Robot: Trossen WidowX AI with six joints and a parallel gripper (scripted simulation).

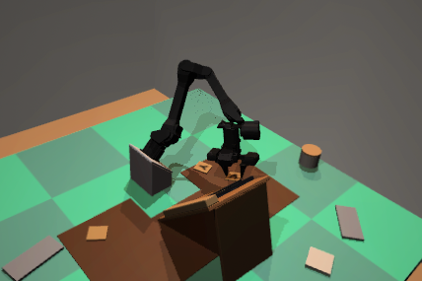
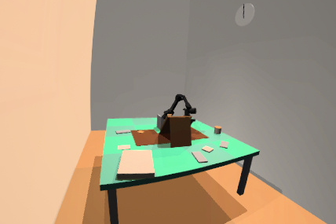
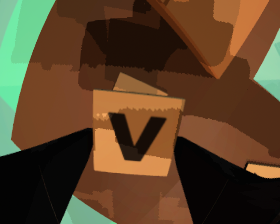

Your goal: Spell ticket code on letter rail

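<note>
My gripper tip is now 20 cm to the left of the white ticket, 4 cm below it and 3 cm short of it. Round my gripper tip: large beige slab: 68 cm to the right, 40 cm ahead, 4 cm below; then mat: 21 cm to the right, 6 cm below, 6 cm behind.
</note>
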